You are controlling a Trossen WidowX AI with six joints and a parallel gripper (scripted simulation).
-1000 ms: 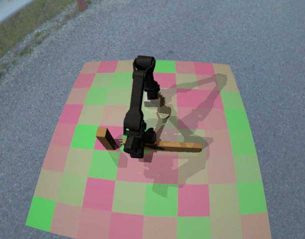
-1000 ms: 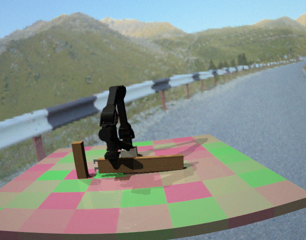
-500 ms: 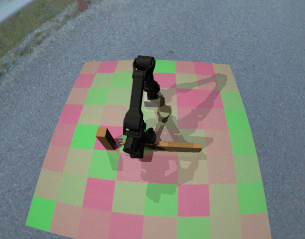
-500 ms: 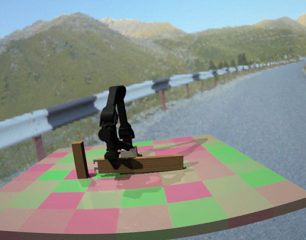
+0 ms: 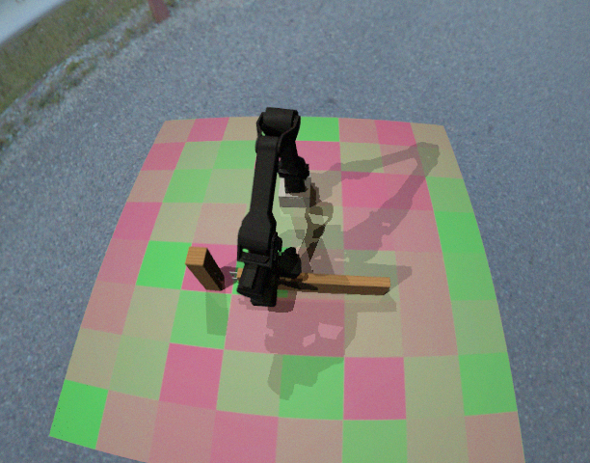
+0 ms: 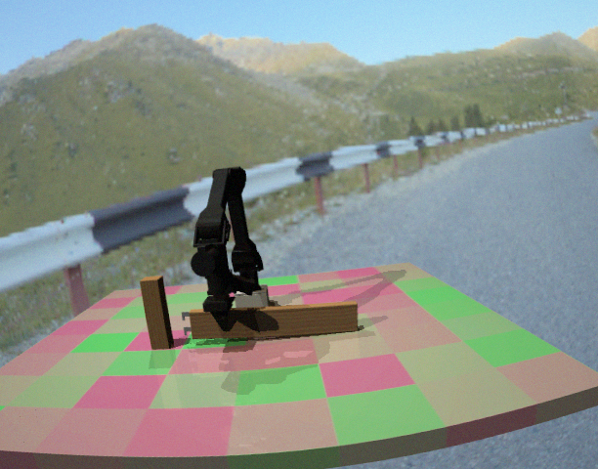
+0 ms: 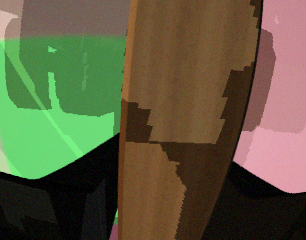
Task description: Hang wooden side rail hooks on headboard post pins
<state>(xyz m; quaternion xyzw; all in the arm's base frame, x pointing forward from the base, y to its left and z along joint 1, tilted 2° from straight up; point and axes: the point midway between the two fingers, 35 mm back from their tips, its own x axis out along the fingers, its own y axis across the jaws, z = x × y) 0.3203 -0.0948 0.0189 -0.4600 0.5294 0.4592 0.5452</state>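
The headboard post lies 17 cm to the right of my gripper tip, 4 cm above it and 2 cm behind it.
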